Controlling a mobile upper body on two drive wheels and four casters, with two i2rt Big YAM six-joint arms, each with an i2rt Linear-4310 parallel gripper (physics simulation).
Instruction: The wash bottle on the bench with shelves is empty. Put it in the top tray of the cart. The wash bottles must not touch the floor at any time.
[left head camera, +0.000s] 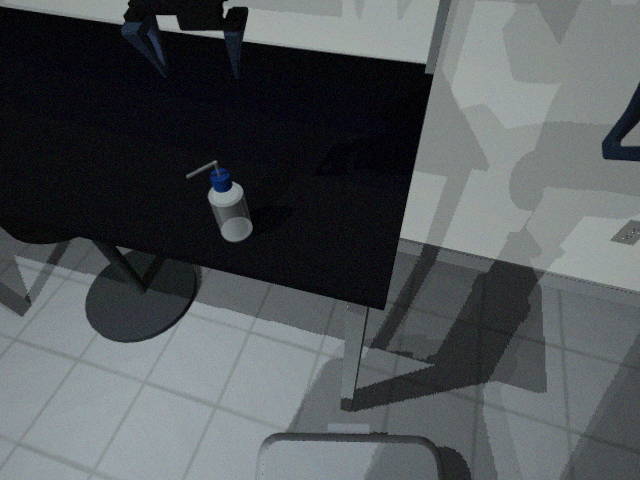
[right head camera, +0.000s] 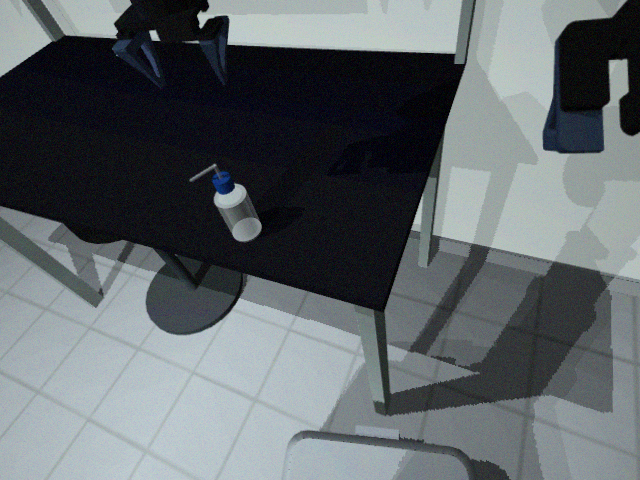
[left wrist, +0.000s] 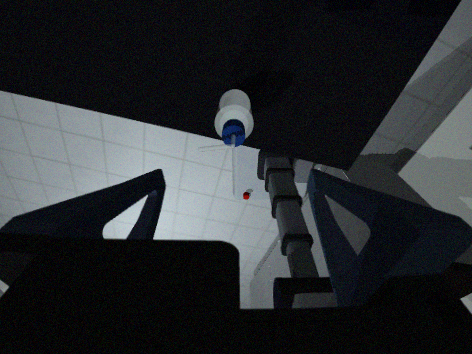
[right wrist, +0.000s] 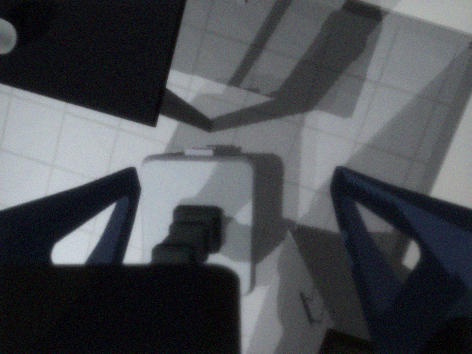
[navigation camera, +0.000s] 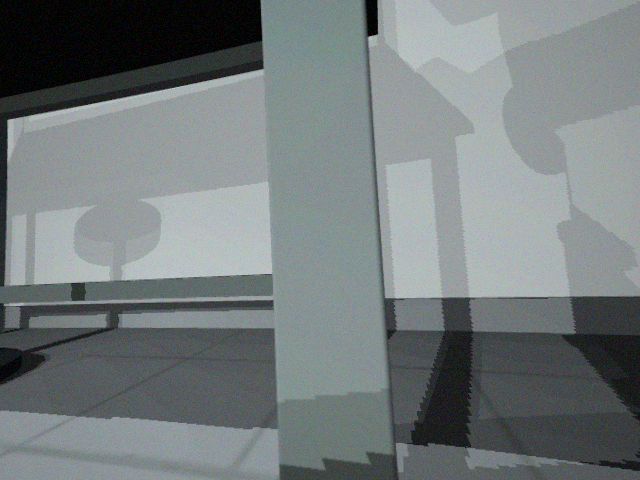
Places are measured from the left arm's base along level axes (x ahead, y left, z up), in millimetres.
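Where they show: left gripper, fingertip midpoint: (left head camera: 202, 76) (right head camera: 194, 84) (left wrist: 236, 177); right gripper, fingertip midpoint: (right head camera: 623, 138) (right wrist: 235, 177).
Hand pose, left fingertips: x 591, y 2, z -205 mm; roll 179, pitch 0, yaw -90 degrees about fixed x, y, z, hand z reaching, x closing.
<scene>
After its pixels a point has its place.
A clear wash bottle with a blue cap and a bent spout (left head camera: 230, 211) {x 524, y -3, z -409 mm} (right head camera: 237, 211) {x 527, y -8, z -410 mm} (left wrist: 234, 117) {x 569, y 7, z -378 mm} stands upright on the black bench top (left head camera: 320, 242) {x 523, y -153, z -496 mm} (right head camera: 330, 248) {x 509, y -165, z -496 mm} (left wrist: 125, 60) {x 633, y 200, z -496 mm}, near its front edge. Part of it shows at the left edge of the right wrist view (right wrist: 6, 36) {x 544, y -21, z -473 mm}. My left gripper (left head camera: 201, 77) {x 591, y 2, z -205 mm} (right head camera: 193, 85) {x 591, y 2, z -205 mm} (left wrist: 236, 177) {x 591, y 2, z -205 mm} is open and empty, above and behind the bottle in the head views, with its fingers pointing down. My right gripper (right wrist: 235, 177) {x 347, y -439, z -133 mm} is open and empty, to the right of the bench. The cart's tray cannot be made out.
My robot's pale base (left head camera: 330, 459) {x 254, y -172, z -1150 mm} (right head camera: 361, 459) {x 261, y -186, z -1150 mm} (right wrist: 195, 185) {x 193, y -215, z -1150 mm} is close to the bench's front right leg (left head camera: 354, 356) {x 436, y -231, z -851 mm} (right head camera: 376, 356) {x 435, y -236, z -830 mm} (navigation camera: 328, 206) {x 437, y -227, z -1174 mm}. A stool's round foot (left head camera: 142, 304) (right head camera: 191, 299) is under the bench. A wall stands behind and at the right.
</scene>
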